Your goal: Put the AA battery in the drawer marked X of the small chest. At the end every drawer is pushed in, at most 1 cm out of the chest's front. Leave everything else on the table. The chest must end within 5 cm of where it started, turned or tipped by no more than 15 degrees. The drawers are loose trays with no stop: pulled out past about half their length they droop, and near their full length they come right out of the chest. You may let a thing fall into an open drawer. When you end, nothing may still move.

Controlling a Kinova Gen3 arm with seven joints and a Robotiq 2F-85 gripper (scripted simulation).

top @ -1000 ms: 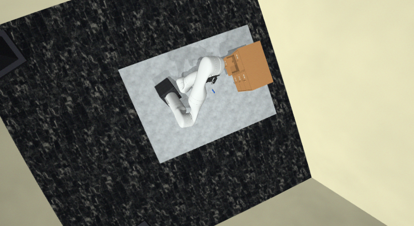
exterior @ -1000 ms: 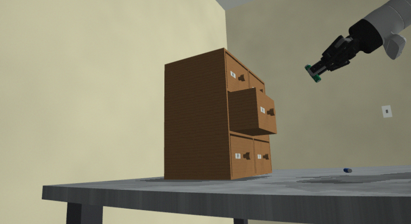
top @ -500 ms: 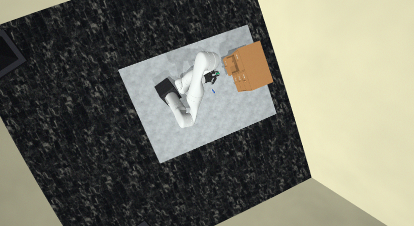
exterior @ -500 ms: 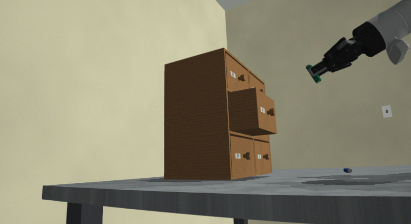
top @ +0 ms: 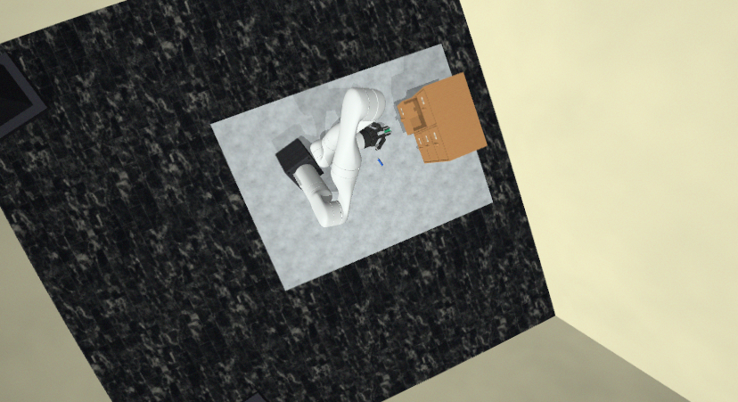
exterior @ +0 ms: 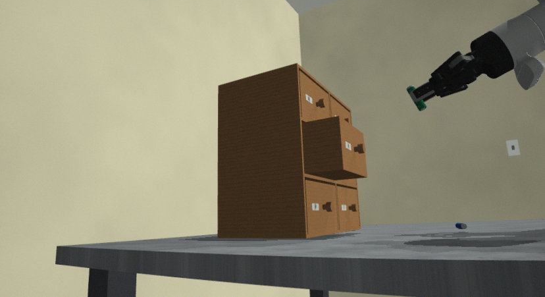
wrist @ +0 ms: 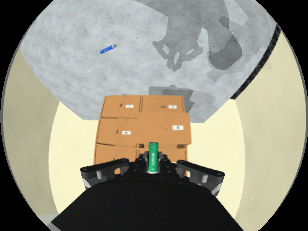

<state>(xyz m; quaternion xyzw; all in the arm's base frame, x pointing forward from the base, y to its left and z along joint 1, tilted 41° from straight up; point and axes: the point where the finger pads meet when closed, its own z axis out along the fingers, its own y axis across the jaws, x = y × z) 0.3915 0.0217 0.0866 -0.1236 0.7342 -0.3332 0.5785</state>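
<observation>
My hand is 1 cm short of the green AA battery. Also, from my hand: blue AA battery 5 cm behind, 11 cm to the right, 24 cm below.
</observation>
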